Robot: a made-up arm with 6 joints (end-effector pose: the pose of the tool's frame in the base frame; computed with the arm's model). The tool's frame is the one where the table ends.
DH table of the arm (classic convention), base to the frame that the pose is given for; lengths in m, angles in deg. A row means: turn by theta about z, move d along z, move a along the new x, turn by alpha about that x. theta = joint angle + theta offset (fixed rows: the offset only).
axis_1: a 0, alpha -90, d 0.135, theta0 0
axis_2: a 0.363, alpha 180, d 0, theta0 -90
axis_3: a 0, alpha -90, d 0, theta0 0
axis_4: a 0, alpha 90, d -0.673, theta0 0
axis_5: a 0, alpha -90, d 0.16, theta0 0
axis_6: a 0, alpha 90, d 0, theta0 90
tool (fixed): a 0, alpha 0, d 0, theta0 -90
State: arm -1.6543 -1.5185 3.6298 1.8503 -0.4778 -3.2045
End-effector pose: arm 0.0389 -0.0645 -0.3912 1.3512 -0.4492 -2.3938
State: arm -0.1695 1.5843 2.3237 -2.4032 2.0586 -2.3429
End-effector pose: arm 0.9394 -0.0407 0.5040 -0.6511 1.5748 -0.3654
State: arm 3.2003 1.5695 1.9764 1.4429 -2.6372 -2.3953
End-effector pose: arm -0.9179 -0.0335 0.5476 0.7539 0.6428 0.3686
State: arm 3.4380 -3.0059 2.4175 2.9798 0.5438 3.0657
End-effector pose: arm -0.3456 -0.2707 -0.7178 1.9543 -0.0377 -2.2641
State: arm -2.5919 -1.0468 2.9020 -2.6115 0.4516 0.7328
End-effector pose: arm 0.7868 0.3202 -0.1136 -1.2048 -0.1011 0.9212
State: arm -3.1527 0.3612 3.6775 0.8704 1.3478 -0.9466
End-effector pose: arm 0.5143 0.0974 0.2371 2.3140 -1.5506 -1.4055
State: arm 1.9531 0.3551 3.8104 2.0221 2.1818 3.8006
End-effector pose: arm 0.1104 -0.4617 0.1307 0.1346 -2.3545 1.0689
